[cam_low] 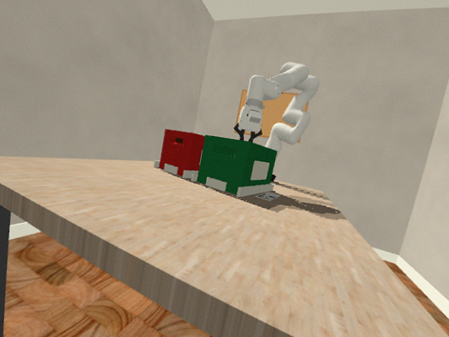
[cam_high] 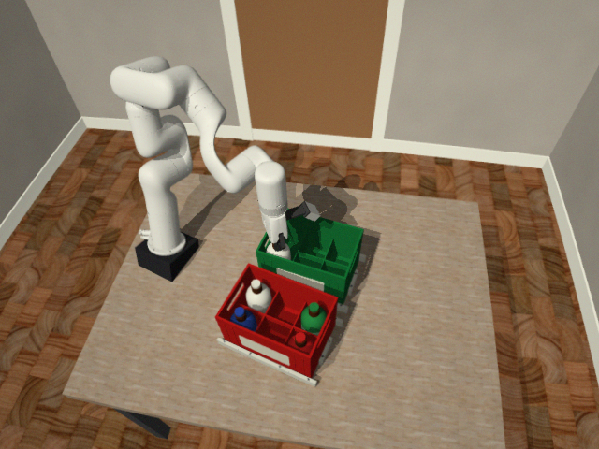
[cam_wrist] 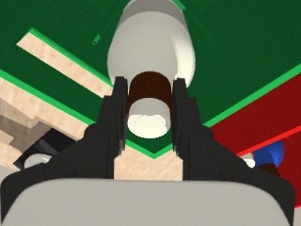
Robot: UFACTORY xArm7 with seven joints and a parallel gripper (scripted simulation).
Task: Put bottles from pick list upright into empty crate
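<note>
My hand is 100 mm short of the green crate, 10 mm to the right of it and 100 mm above it. The rest, counted from my hand: white-labelled bottle 50 mm behind, 130 mm to the right, 100 mm below; red crate 20 mm ahead, 210 mm to the right, 100 mm below; green-labelled bottle 110 mm ahead, 200 mm to the right, 100 mm below.
</note>
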